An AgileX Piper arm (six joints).
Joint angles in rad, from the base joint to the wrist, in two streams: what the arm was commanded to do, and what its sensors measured. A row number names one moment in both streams.
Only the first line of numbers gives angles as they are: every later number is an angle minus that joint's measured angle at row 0.
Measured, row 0:
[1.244 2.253 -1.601 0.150 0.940 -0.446]
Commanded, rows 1 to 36:
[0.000 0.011 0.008 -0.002 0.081 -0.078]
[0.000 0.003 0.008 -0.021 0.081 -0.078]
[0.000 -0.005 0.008 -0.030 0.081 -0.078]
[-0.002 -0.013 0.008 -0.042 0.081 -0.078]
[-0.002 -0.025 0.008 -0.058 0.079 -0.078]
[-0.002 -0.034 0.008 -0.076 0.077 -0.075]
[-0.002 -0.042 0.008 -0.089 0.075 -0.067]
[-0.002 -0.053 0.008 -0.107 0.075 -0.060]
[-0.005 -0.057 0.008 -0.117 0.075 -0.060]
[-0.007 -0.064 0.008 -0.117 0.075 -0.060]
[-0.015 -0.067 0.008 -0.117 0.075 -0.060]
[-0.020 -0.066 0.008 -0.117 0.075 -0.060]
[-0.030 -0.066 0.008 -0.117 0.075 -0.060]
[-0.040 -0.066 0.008 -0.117 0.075 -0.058]
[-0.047 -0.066 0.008 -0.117 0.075 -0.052]
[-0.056 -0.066 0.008 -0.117 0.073 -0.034]
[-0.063 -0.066 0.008 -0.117 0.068 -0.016]
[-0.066 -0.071 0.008 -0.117 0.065 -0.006]
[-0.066 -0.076 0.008 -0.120 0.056 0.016]
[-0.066 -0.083 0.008 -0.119 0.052 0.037]
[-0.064 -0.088 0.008 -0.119 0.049 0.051]
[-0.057 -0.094 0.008 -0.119 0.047 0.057]
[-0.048 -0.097 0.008 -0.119 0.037 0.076]
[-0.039 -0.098 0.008 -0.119 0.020 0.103]
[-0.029 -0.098 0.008 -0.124 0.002 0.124]
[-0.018 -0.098 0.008 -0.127 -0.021 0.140]
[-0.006 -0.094 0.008 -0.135 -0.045 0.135]
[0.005 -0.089 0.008 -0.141 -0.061 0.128]
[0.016 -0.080 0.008 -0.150 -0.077 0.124]
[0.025 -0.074 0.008 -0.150 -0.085 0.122]
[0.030 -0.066 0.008 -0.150 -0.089 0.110]
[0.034 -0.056 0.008 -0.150 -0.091 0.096]
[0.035 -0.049 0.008 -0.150 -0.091 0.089]
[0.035 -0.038 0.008 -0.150 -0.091 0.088]
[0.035 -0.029 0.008 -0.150 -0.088 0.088]
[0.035 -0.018 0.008 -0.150 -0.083 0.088]
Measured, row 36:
[0.034 -0.051 0.002 -0.138 -0.078 0.103]
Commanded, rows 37 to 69:
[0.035 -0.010 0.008 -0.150 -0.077 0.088]
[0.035 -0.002 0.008 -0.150 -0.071 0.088]
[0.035 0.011 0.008 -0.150 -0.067 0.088]
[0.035 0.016 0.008 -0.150 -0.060 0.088]
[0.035 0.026 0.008 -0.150 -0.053 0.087]
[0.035 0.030 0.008 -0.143 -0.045 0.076]
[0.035 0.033 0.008 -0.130 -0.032 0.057]
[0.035 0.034 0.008 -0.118 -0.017 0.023]
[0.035 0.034 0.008 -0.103 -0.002 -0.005]
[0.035 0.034 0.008 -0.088 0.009 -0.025]
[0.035 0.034 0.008 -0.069 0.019 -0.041]
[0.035 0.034 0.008 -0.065 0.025 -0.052]
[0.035 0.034 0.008 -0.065 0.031 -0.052]
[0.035 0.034 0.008 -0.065 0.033 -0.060]
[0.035 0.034 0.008 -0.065 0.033 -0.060]
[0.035 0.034 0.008 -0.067 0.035 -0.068]
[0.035 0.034 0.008 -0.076 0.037 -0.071]
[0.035 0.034 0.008 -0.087 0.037 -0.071]
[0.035 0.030 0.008 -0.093 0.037 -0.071]
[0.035 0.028 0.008 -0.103 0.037 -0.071]
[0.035 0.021 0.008 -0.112 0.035 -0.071]
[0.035 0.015 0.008 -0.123 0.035 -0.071]
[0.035 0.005 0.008 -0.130 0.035 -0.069]
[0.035 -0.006 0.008 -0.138 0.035 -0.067]
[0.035 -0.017 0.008 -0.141 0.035 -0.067]
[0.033 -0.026 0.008 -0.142 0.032 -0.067]
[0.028 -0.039 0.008 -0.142 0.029 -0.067]
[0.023 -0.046 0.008 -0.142 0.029 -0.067]
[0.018 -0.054 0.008 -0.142 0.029 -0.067]
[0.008 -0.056 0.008 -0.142 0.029 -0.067]
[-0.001 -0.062 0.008 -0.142 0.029 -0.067]
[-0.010 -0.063 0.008 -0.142 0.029 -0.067]
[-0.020 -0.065 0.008 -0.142 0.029 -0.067]
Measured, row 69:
[0.017 -0.046 0.002 -0.125 0.026 -0.060]
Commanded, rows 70 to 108:
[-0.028 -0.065 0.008 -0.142 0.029 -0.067]
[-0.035 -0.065 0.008 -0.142 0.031 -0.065]
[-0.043 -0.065 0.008 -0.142 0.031 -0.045]
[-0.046 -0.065 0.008 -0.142 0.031 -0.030]
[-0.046 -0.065 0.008 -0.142 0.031 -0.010]
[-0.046 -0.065 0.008 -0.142 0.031 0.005]
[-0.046 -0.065 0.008 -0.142 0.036 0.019]
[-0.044 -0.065 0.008 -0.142 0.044 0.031]
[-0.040 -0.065 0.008 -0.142 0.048 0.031]
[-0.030 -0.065 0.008 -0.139 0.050 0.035]
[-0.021 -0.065 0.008 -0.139 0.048 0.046]
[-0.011 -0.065 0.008 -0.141 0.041 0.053]
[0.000 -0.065 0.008 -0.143 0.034 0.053]
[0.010 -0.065 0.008 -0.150 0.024 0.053]
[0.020 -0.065 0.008 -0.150 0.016 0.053]
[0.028 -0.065 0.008 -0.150 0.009 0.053]
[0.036 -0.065 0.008 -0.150 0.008 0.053]
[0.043 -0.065 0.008 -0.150 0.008 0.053]
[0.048 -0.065 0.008 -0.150 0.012 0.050]
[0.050 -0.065 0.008 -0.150 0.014 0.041]
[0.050 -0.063 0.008 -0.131 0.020 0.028]
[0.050 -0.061 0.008 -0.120 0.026 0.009]
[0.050 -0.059 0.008 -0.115 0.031 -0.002]
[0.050 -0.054 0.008 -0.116 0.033 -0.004]
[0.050 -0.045 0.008 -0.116 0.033 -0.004]
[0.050 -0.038 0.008 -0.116 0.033 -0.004]
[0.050 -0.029 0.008 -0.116 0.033 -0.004]
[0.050 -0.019 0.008 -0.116 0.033 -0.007]
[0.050 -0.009 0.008 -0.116 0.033 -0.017]
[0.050 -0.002 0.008 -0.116 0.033 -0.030]
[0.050 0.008 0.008 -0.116 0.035 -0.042]
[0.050 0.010 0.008 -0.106 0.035 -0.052]
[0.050 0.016 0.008 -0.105 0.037 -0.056]
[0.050 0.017 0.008 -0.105 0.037 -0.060]
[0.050 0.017 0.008 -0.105 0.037 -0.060]
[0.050 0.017 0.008 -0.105 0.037 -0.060]
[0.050 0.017 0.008 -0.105 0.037 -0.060]
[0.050 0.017 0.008 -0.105 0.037 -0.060]
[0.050 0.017 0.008 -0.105 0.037 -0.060]
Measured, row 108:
[0.049 -0.005 0.002 -0.105 0.035 -0.047]
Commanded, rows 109 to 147:
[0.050 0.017 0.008 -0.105 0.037 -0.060]
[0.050 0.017 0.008 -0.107 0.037 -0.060]
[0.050 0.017 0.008 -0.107 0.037 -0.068]
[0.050 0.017 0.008 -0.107 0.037 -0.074]
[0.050 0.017 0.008 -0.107 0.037 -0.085]
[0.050 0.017 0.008 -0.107 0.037 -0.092]
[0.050 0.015 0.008 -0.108 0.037 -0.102]
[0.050 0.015 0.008 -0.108 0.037 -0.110]
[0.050 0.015 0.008 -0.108 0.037 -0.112]
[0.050 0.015 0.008 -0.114 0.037 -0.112]
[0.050 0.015 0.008 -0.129 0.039 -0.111]
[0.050 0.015 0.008 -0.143 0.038 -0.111]
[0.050 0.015 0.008 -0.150 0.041 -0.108]
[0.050 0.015 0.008 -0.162 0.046 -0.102]
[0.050 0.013 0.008 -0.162 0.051 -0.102]
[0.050 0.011 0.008 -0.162 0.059 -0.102]
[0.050 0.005 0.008 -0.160 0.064 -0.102]
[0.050 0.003 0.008 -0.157 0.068 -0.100]
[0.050 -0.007 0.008 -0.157 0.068 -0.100]
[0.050 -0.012 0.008 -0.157 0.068 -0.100]
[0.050 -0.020 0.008 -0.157 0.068 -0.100]
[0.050 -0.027 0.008 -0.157 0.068 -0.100]
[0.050 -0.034 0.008 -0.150 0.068 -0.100]
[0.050 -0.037 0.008 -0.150 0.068 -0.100]
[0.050 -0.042 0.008 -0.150 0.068 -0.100]
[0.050 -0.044 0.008 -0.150 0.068 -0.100]
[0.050 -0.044 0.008 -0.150 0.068 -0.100]
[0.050 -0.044 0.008 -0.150 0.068 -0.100]
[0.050 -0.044 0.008 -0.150 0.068 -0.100]
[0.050 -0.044 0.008 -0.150 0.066 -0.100]
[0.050 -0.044 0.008 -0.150 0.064 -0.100]
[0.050 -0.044 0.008 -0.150 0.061 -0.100]
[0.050 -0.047 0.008 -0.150 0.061 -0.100]
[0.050 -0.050 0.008 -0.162 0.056 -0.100]
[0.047 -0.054 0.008 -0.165 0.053 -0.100]
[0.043 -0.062 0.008 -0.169 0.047 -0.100]
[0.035 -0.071 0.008 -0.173 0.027 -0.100]
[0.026 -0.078 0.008 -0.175 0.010 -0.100]
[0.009 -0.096 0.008 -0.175 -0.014 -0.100]
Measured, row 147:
[0.050 -0.043 0.005 -0.155 0.049 -0.097]
